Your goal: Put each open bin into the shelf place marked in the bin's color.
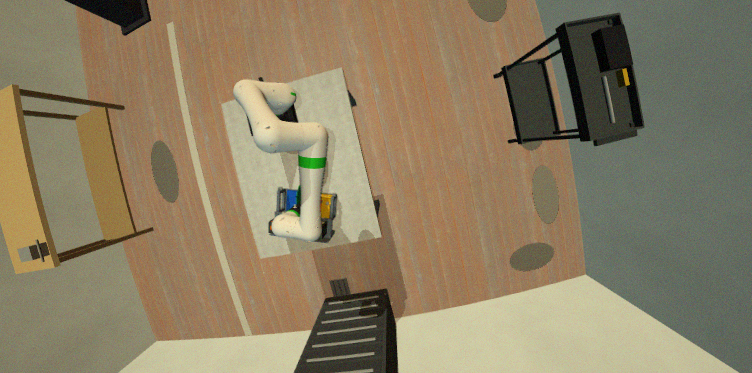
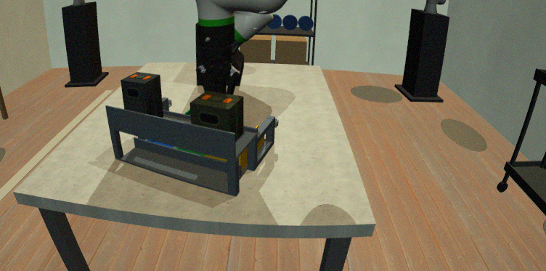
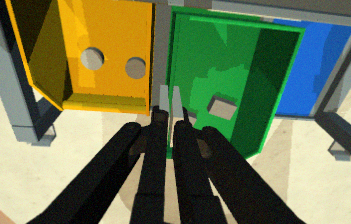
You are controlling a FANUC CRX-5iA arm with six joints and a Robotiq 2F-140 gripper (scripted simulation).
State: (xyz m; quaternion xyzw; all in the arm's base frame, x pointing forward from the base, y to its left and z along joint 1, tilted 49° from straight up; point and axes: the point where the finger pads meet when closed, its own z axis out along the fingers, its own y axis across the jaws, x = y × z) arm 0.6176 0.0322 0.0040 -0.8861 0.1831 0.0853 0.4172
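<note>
Now: the green bin 30 mm behind my hand, 40 mm to the right of it and 40 mm below it. From my hand the other things lie so: yellow bin: 70 mm ahead, 40 mm to the left, 50 mm below.
</note>
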